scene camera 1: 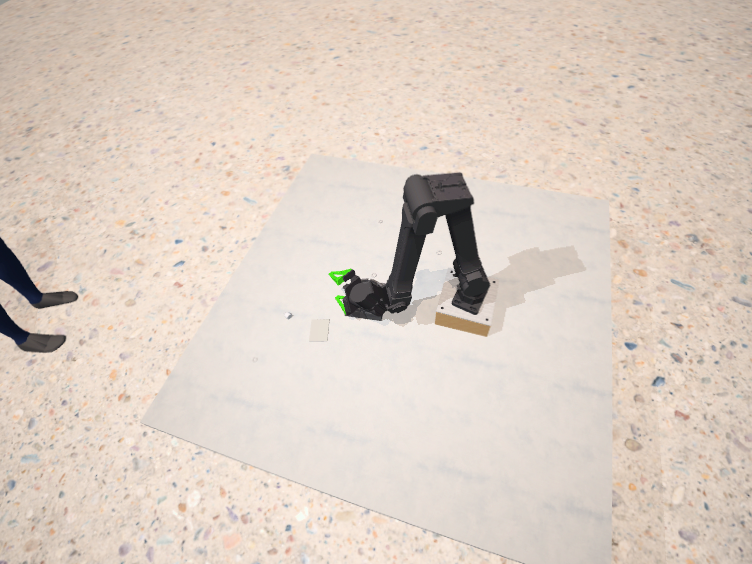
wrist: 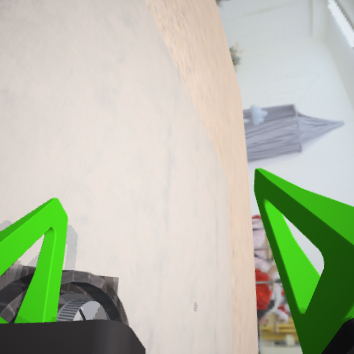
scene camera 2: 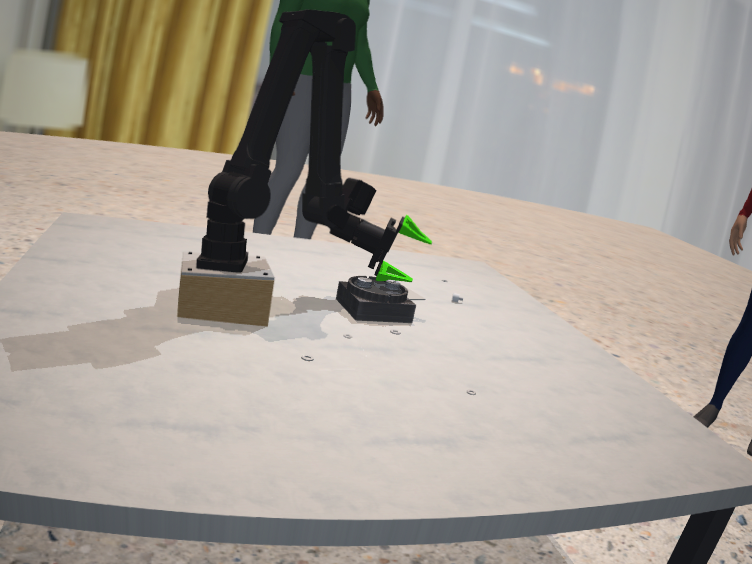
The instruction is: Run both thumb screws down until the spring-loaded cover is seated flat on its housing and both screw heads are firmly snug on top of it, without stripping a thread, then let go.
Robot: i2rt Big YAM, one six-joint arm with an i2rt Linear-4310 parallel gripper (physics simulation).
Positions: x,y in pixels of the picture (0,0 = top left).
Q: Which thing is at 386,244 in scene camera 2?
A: The gripper.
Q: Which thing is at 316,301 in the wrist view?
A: The gripper.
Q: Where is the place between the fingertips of the gripper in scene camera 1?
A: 333,285
